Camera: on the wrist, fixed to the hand. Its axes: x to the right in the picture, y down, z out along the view.
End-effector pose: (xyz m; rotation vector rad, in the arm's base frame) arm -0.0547 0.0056 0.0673 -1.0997 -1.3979 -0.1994
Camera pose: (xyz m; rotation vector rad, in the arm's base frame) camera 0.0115 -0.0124 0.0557 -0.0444 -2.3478 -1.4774
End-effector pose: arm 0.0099 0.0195 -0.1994 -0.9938 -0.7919 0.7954
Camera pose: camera 0.0474 0.0093 -0.2571 -0.2728 -1.6999 -0.5950
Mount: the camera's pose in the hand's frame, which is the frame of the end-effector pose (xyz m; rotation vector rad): -0.0023 0.0421 -0.0553 -0.3803 -0.3592 -1.5771
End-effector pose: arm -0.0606 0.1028 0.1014 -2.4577 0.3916 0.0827
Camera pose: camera -0.0774 0.0382 0.1208 -2.3128 -1.8035 -0.0845
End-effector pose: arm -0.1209 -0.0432 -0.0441 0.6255 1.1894 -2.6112
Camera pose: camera -0.0879 -0.0289 -0.1036 0.7366 -1.3676 1.5665
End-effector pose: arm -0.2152 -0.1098 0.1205 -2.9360 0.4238 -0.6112
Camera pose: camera -0.2501 -0.1522 0.1631 2.1631 1.5267 -0.0075
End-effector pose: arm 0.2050 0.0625 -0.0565 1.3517 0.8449 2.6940
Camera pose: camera 0.1746 0.0006 -0.0651 0.5264 0.7469 1.2210
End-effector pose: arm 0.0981 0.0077 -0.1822 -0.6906 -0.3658 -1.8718
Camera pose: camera 0.1212 -0.0374 -0.2298 0.8153 0.6960 2.3716
